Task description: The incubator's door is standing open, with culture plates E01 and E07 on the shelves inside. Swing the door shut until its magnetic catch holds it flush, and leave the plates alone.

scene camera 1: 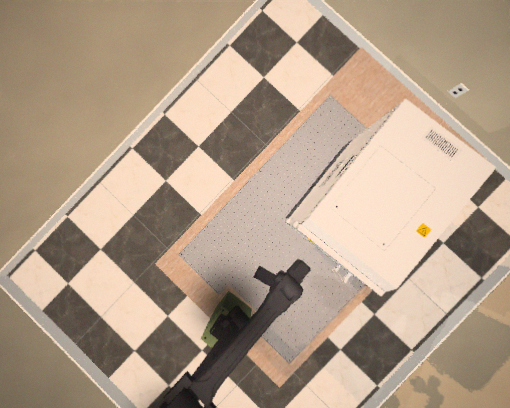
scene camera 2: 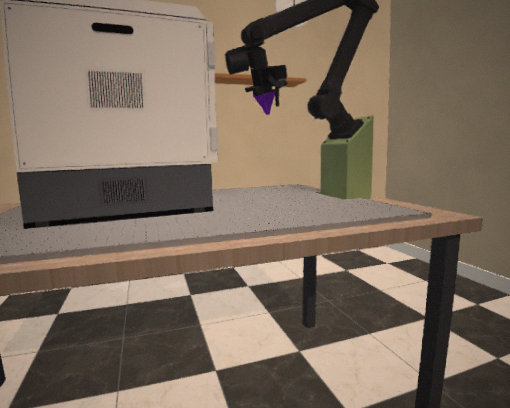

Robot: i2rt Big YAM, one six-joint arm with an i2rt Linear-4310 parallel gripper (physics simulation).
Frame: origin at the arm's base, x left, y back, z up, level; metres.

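Seen in the pictures: gripper, between the fingertips: point(scene camera 2: 267, 114); arm's base, origin of its link: point(scene camera 1: 225, 331) point(scene camera 2: 346, 131).
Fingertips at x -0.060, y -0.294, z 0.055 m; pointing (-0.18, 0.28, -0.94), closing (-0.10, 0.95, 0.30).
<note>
Pixels of each thing's middle, then the offset from my fingertips to it. "spot": a spot on its surface instead. Level surfaces: height alone.
- white incubator, middle of its body: point(scene camera 2: 121, 117) point(scene camera 1: 357, 201) dx -0.053, dy -0.463, dz -0.014 m
- handle, a spot on its surface: point(scene camera 1: 346, 274) spot: dx -0.166, dy -0.199, dz +0.034 m
- grey mat, height of its surface: dz -0.289 m
- yellow warning label, middle of its body: point(scene camera 1: 423, 230) dx -0.171, dy -0.434, dz +0.261 m
The white incubator point(scene camera 1: 395, 195) point(scene camera 2: 60, 120) stands on the grey perforated mat. Its door point(scene camera 1: 345, 265) point(scene camera 2: 212, 95) shows as a thin slab along the front side, close against the body, and I see no clear gap from above. Whether it sits fully flush on the catch I cannot tell. The handle point(scene camera 1: 345, 274) sticks out from the door. Plates E01 and E07 are hidden inside. My gripper point(scene camera 2: 267, 110) has purple fingers, pointing down, shut and empty. It hangs above the mat in front of the door, apart from it. In scene camera 1 the fingers are hidden under the arm.
The grey mat point(scene camera 1: 240, 215) point(scene camera 2: 300, 215) lies on the wooden table point(scene camera 1: 377, 85) point(scene camera 2: 350, 235). The arm rises from a green base point(scene camera 1: 207, 332) point(scene camera 2: 335, 170) at the table's end. A wooden shelf point(scene camera 2: 232, 78) is on the wall behind. A yellow warning label point(scene camera 1: 423, 230) marks the incubator's top.
</note>
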